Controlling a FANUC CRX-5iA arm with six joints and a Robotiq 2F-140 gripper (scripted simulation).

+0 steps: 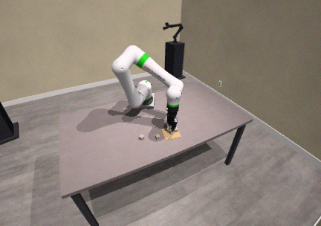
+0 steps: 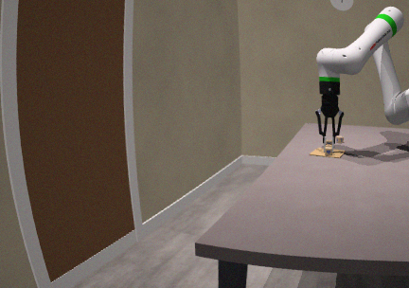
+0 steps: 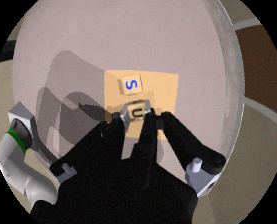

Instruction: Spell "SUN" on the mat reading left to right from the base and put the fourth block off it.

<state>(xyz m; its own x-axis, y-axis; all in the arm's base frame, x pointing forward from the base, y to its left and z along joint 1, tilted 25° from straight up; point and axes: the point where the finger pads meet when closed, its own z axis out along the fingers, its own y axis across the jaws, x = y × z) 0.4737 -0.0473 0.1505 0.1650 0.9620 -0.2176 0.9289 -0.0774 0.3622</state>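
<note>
Right now my hand is 20 mm above the tan letter block. Also, from my hand: tan mat 40 mm below.
</note>
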